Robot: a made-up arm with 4 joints. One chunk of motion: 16 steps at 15 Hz.
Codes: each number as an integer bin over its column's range. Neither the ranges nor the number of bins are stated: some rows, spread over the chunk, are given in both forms.
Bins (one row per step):
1: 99 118 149 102 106 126
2: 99 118 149 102 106 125
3: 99 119 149 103 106 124
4: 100 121 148 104 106 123
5: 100 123 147 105 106 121
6: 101 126 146 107 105 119
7: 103 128 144 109 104 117
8: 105 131 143 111 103 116
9: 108 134 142 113 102 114
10: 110 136 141 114 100 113
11: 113 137 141 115 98 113
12: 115 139 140 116 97 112
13: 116 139 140 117 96 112
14: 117 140 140 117 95 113
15: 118 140 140 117 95 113
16: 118 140 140 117 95 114
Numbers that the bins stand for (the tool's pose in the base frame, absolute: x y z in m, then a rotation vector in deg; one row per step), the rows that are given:
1: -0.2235 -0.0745 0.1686 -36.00 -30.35 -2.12
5: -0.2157 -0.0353 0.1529 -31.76 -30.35 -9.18
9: -0.1529 0.0510 0.1137 -20.47 -36.00 -19.06
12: -0.0980 0.0902 0.0980 -16.24 -43.06 -21.88
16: -0.0745 0.0980 0.0980 -14.82 -45.88 -19.06
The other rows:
2: -0.2235 -0.0745 0.1686 -36.00 -30.35 -3.53
3: -0.2235 -0.0667 0.1686 -34.59 -30.35 -4.94
4: -0.2157 -0.0510 0.1608 -33.18 -30.35 -6.35
6: -0.2078 -0.0118 0.1451 -28.94 -31.76 -12.00
7: -0.1922 0.0039 0.1294 -26.12 -33.18 -14.82
8: -0.1765 0.0275 0.1216 -23.29 -34.59 -16.24
10: -0.1373 0.0667 0.1059 -19.06 -38.82 -20.47
11: -0.1137 0.0745 0.1059 -17.65 -41.65 -20.47
13: -0.0902 0.0902 0.0980 -14.82 -44.47 -21.88
14: -0.0824 0.0980 0.0980 -14.82 -45.88 -20.47
15: -0.0745 0.0980 0.0980 -14.82 -45.88 -20.47

